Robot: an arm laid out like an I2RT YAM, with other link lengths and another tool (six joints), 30 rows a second.
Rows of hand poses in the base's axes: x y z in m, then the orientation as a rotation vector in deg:
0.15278, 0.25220, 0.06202, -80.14, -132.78, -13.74
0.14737, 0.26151, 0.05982, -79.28, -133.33, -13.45
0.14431, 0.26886, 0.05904, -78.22, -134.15, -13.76
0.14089, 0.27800, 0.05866, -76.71, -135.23, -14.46
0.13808, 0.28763, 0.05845, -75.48, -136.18, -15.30
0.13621, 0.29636, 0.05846, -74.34, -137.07, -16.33
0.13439, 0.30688, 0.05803, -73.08, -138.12, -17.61
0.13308, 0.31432, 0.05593, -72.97, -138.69, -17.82
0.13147, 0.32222, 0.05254, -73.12, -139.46, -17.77
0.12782, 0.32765, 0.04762, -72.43, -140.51, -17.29
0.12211, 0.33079, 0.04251, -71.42, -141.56, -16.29
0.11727, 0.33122, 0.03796, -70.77, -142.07, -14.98
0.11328, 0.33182, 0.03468, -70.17, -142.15, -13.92
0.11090, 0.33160, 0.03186, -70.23, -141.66, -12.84
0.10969, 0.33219, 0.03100, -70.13, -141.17, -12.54
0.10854, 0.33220, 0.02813, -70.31, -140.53, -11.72
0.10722, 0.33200, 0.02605, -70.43, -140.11, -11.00
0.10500, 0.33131, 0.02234, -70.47, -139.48, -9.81
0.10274, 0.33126, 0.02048, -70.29, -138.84, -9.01
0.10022, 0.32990, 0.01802, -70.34, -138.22, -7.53
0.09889, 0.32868, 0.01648, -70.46, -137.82, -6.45
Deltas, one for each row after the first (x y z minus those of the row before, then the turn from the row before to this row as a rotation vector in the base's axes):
-0.00541, 0.00931, -0.00220, -0.08, -0.03, 0.76
-0.00306, 0.00735, -0.00078, 0.21, -0.44, 0.87
-0.00342, 0.00914, -0.00038, 0.48, -0.68, 1.17
-0.00281, 0.00963, -0.00021, 0.50, -0.74, 0.93
-0.00187, 0.00873, 0.00001, 0.60, -0.81, 0.82
-0.00182, 0.01052, -0.00043, 0.70, -1.02, 0.89
-0.00131, 0.00744, -0.00210, -0.09, -0.51, 0.18
-0.00161, 0.00790, -0.00339, -0.41, -0.64, 0.09
-0.00365, 0.00543, -0.00492, -0.51, -0.46, 0.77
-0.00571, 0.00314, -0.00511, -0.71, -0.18, 1.05
-0.00484, 0.00043, -0.00455, -0.78, 0.27, 0.72
-0.00399, 0.00060, -0.00328, -0.48, 0.50, 0.56
-0.00238, -0.00022, -0.00282, -0.46, 0.79, -0.01
-0.00121, 0.00059, -0.00086, 0.05, 0.54, -0.01
-0.00115, 0.00001, -0.00287, -0.29, 0.78, -0.16
-0.00132, -0.00020, -0.00208, -0.30, 0.58, -0.08
-0.00222, -0.00069, -0.00371, -0.48, 0.94, -0.02
-0.00226, -0.00005, -0.00186, -0.18, 0.87, 0.06
-0.00252, -0.00136, -0.00246, -0.68, 1.03, 0.02
-0.00133, -0.00122, -0.00154, -0.55, 0.67, -0.02

